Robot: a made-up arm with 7 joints.
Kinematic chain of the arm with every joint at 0, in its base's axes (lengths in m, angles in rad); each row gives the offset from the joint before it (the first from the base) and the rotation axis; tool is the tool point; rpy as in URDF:
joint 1: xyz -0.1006 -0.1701 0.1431 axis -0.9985 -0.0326 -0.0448
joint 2: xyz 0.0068 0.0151 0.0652 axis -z
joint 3: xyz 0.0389 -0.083 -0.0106 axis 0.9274 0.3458 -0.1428
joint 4: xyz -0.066 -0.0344 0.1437 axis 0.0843 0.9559 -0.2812
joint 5: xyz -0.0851 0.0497 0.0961 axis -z
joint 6: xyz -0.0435 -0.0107 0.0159 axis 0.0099 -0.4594 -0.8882
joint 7: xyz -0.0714 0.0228 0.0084 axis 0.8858 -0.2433 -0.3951
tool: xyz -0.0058 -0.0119 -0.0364 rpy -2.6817 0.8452 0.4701
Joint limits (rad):
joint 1: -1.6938..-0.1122
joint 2: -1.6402..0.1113
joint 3: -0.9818..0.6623
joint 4: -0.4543..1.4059
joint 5: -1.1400..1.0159
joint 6: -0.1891..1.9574
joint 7: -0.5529..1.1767
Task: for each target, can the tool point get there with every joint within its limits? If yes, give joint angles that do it. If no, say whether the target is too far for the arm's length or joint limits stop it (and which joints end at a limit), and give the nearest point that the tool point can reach.
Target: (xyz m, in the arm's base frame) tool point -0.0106 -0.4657 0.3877
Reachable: yes | joints -0.8055 -0.6373 0.2031 1.2369 -0.1232 0.5225 0.5881
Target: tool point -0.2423 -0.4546 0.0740
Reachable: yes | joints -1.3426 -0.5472 -0.0655 -0.0417 -0.2085 0.4756 0.4915
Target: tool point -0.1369 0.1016 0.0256
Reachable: no: joint limits stop it (at a limit: joint 1, joint 2, joint 3, joint 5) | nearest point -0.2095 0.0154 0.2464 | short by 0.248 m
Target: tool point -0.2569 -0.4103 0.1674
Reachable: yes | joints -0.8189 -1.0535 -0.8299 0.4454 -0.6653 1.0676 -0.4075
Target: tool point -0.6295 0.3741 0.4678
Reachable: no: too far | nearest point -0.3119 0.0124 0.3285 | short by 0.501 m
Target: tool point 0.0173 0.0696 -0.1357
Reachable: no: joint limits stop it (at a limit: joint 1, joint 2, joint 3, joint 4, joint 6) | nearest point -0.0613 -0.1514 -0.1124 | short by 0.236 m
